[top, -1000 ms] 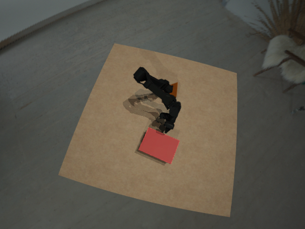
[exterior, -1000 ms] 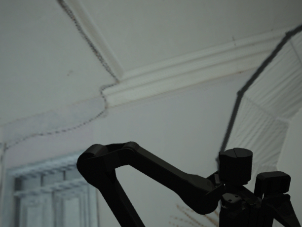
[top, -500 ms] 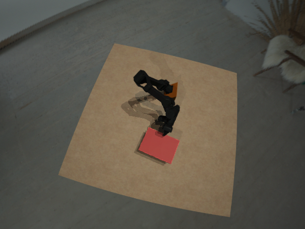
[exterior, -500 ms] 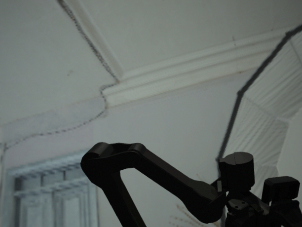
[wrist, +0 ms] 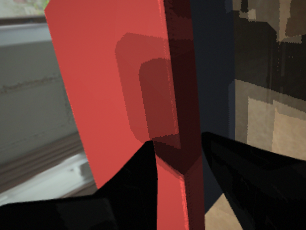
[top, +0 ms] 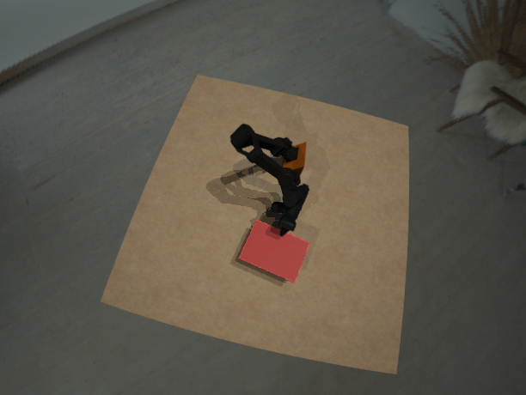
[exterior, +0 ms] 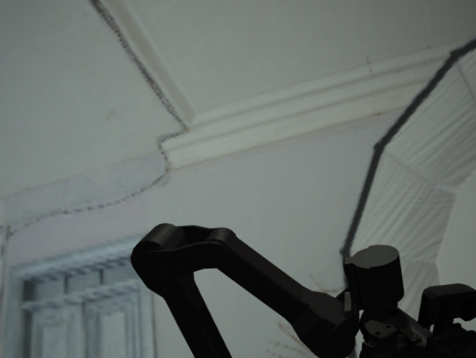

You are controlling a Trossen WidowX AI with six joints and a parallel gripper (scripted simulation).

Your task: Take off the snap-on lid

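Now: the red lid 7 cm ahead of my gripper tip, 2 cm to the right of it and 1 cm above it. The rest, counted from my gripper tip: storage box 7 cm ahead, 5 cm below, 2 cm to the right.
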